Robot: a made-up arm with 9 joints. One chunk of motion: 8 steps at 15 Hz.
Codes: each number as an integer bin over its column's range. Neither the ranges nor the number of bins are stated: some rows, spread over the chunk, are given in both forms.
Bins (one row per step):
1: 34 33 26 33 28 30
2: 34 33 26 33 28 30
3: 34 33 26 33 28 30
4: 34 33 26 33 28 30
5: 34 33 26 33 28 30
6: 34 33 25 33 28 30
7: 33 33 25 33 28 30
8: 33 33 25 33 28 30
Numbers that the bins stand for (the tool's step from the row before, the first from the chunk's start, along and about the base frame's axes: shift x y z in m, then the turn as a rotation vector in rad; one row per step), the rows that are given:
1: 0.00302 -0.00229 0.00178 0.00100 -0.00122 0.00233
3: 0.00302 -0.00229 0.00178 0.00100 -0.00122 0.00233
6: 0.00302 -0.00229 -0.00344 0.00100 -0.00122 0.00233
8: -0.00219 -0.00229 -0.00344 0.00100 -0.00122 0.00233
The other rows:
2: 0.00302 -0.00229 0.00178 0.00100 -0.00122 0.00233
4: 0.00302 -0.00229 0.00178 0.00100 -0.00122 0.00233
5: 0.00302 -0.00229 0.00178 0.00100 -0.00122 0.00233
7: -0.00219 -0.00229 -0.00344 0.00100 -0.00122 0.00233

